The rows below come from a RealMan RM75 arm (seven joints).
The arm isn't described. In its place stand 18 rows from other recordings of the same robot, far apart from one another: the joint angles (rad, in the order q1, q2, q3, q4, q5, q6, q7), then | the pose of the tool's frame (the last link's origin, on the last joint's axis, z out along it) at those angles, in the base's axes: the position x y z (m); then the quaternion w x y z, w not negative.
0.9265, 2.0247, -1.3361, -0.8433, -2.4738, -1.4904, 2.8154 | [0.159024, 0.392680, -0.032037, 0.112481, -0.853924, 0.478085, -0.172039]
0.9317, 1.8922, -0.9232, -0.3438, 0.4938, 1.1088, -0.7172 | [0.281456, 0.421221, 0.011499, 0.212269, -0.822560, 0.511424, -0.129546]
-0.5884, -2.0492, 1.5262, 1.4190, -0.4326, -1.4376, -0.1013 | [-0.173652, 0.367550, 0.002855, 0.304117, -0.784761, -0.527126, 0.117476]
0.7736, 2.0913, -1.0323, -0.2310, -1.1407, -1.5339, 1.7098 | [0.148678, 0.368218, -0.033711, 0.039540, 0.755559, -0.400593, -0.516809]
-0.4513, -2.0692, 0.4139, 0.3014, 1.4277, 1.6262, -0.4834 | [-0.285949, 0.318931, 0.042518, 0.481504, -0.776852, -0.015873, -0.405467]
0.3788, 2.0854, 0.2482, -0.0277, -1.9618, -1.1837, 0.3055 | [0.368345, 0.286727, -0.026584, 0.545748, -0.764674, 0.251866, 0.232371]
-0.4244, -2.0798, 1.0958, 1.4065, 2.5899, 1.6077, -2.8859 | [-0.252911, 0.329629, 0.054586, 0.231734, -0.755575, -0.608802, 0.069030]
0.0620, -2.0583, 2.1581, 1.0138, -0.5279, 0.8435, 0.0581 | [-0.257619, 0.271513, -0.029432, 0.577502, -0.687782, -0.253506, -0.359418]
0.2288, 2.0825, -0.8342, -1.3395, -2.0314, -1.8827, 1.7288 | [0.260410, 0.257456, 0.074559, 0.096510, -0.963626, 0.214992, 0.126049]
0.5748, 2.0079, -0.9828, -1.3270, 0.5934, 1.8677, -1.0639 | [0.229176, 0.333522, 0.078056, 0.094820, -0.945729, 0.272854, -0.148852]
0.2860, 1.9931, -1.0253, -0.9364, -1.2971, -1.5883, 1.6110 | [0.230254, 0.312134, 0.079933, 0.158712, -0.865841, 0.210558, 0.425201]
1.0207, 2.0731, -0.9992, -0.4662, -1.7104, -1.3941, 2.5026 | [0.072021, 0.404530, -0.049902, 0.124301, 0.792487, -0.542374, -0.249688]
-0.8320, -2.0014, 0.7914, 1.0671, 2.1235, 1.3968, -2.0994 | [-0.123336, 0.440772, 0.089520, 0.223334, -0.925002, -0.241930, -0.189639]
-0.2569, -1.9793, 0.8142, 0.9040, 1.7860, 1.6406, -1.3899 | [-0.305614, 0.283761, 0.073488, 0.200159, -0.933909, -0.190887, -0.226523]
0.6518, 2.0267, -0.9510, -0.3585, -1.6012, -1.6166, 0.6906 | [0.208616, 0.333123, -0.026745, 0.134999, -0.928130, -0.089233, 0.335241]
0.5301, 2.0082, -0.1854, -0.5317, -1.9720, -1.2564, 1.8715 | [0.343646, 0.362735, 0.080446, 0.316962, -0.665971, 0.546460, 0.396736]
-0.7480, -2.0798, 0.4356, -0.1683, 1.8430, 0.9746, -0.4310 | [-0.252956, 0.330430, -0.127233, 0.258616, -0.938409, -0.126773, -0.190878]
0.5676, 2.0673, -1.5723, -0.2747, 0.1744, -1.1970, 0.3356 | [0.253213, 0.396665, 0.035411, 0.589290, -0.653257, 0.165424, 0.445677]
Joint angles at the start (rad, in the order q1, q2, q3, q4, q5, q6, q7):
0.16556, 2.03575, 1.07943, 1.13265, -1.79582, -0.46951, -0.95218
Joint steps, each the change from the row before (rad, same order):
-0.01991, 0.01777, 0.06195, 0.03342, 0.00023, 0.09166, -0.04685
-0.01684, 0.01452, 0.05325, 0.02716, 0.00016, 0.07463, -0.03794
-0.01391, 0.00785, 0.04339, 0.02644, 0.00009, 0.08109, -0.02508
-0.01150, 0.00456, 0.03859, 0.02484, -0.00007, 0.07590, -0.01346
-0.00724, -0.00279, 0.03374, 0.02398, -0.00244, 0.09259, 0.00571
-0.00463, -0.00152, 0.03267, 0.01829, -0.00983, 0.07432, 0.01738
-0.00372, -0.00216, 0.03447, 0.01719, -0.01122, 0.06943, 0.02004
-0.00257, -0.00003, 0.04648, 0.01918, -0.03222, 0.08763, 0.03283
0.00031, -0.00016, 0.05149, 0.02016, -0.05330, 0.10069, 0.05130
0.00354, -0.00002, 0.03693, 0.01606, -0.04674, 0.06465, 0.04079
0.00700, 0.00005, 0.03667, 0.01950, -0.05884, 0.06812, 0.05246
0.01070, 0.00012, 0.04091, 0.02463, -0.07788, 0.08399, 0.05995
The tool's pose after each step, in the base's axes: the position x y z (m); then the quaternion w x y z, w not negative. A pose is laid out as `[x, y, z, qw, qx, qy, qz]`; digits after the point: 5 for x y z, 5 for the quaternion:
[0.24831, 0.35294, -0.01270, 0.61738, -0.71007, 0.28618, 0.18097]
[0.24774, 0.35381, -0.00961, 0.60901, -0.71590, 0.29131, 0.17814]
[0.24650, 0.35402, -0.00769, 0.59488, -0.72606, 0.29559, 0.17771]
[0.24509, 0.35408, -0.00515, 0.58059, -0.73513, 0.30004, 0.18022]
[0.24285, 0.35375, -0.00390, 0.55741, -0.74916, 0.30621, 0.18515]
[0.24157, 0.35373, -0.00134, 0.53996, -0.75776, 0.31302, 0.19040]
[0.24105, 0.35383, 0.00261, 0.52504, -0.76419, 0.31988, 0.19503]
[0.24093, 0.35384, 0.00751, 0.50774, -0.77272, 0.32635, 0.19646]
[0.24151, 0.35339, 0.01244, 0.48774, -0.78299, 0.33435, 0.19299]
[0.24168, 0.35385, 0.01723, 0.47758, -0.78872, 0.33832, 0.18811]
[0.24101, 0.35460, 0.02212, 0.46718, -0.79471, 0.34279, 0.18079]
[0.24048, 0.35510, 0.02732, 0.45555, -0.80322, 0.34635, 0.16539]

